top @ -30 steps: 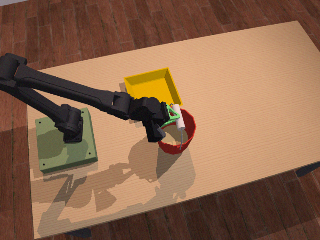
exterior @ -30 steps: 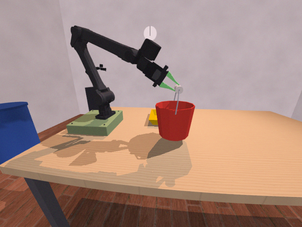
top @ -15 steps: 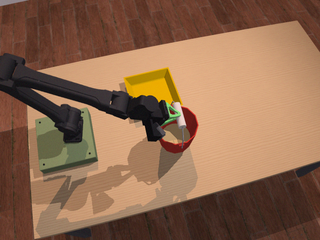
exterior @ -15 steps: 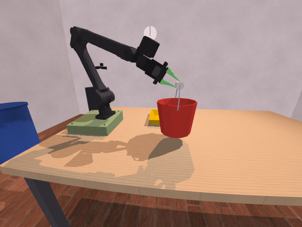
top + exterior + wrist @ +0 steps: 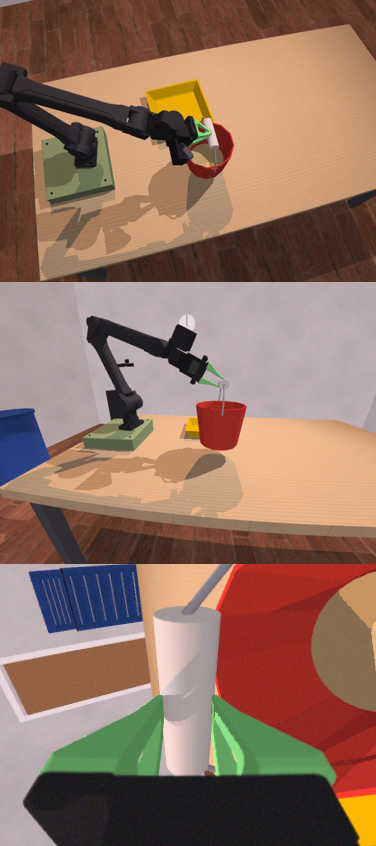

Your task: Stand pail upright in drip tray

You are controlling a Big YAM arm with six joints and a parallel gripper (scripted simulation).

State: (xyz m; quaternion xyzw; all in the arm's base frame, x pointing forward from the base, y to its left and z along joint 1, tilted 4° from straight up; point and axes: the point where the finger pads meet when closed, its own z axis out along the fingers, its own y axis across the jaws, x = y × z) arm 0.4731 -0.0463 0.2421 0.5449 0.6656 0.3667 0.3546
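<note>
Now: hand 10 cm above the red pail and 1 cm short of it. The rest, counted from my hand: yellow drip tray 29 cm below, 28 cm to the left, 9 cm behind.
</note>
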